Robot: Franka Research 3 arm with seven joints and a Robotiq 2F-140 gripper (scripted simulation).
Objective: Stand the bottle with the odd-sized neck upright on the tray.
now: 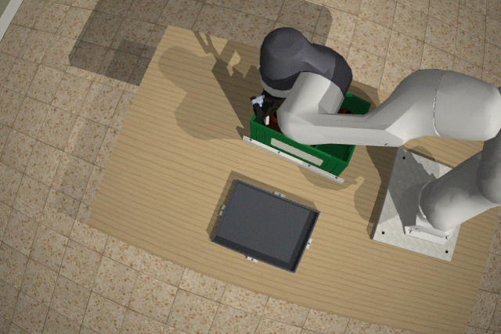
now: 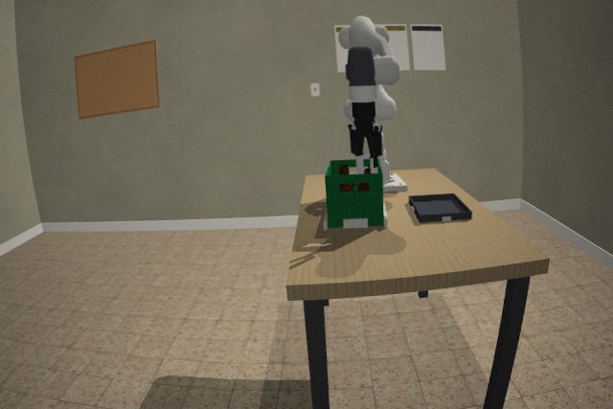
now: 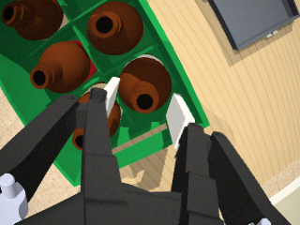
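Right now the glass bottle is 10 cm below my hand and 8 cm behind it. The rest, counted from my hand: green crate 10 cm below, 8 cm behind, 5 cm to the right; then dark grey tray 25 cm to the left, 17 cm below, 11 cm behind.
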